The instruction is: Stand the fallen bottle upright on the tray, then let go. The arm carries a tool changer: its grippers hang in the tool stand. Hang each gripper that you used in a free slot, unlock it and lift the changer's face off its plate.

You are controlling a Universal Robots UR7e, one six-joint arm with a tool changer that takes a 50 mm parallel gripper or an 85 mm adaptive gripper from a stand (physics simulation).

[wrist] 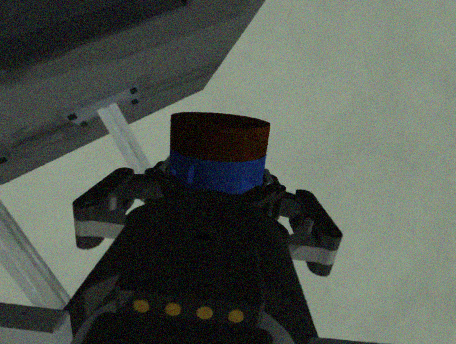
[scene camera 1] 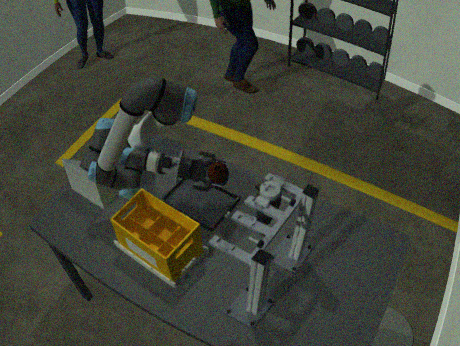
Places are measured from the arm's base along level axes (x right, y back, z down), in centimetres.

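Pixels of known places: end effector, tool point: (scene camera 1: 175, 166).
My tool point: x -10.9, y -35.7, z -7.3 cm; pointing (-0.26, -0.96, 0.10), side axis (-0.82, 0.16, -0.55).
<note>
Ahead of a thing's pixels: the offset from my tool point to its top centre. "*": to the spot under its first point. Level surfaces: height alone.
The bottle (scene camera 1: 218, 173) (wrist: 218, 150) shows a red-brown end part and a blue band in the wrist view; the rest is hidden by the gripper, and its exact tilt is unclear. My adaptive gripper (scene camera 1: 209, 171) (wrist: 217, 181) is shut on the bottle, pointing roughly level, and holds it above the black tray {* dy -9.3, dx -0.2, dz +18.8 cm} (scene camera 1: 200, 206) near its far side. The tool stand (scene camera 1: 256, 287) is right of the tray in the scene view. A light round part {* dy -39.9, dx +9.8, dz -15.5 cm} (scene camera 1: 270, 190) sits at its far slot; the gripper below is mostly hidden.
A yellow crate {dy -4.5, dx +25.2, dz +1.8 cm} (scene camera 1: 144, 260) with compartments stands on a pale base in front of the arm, close to the tray. The stand's two posts and arms rise from the grey table {dz +19.3 cm} (scene camera 1: 200, 305). Two people and a dark shelf rack (scene camera 1: 290, 32) are behind the yellow floor line.
</note>
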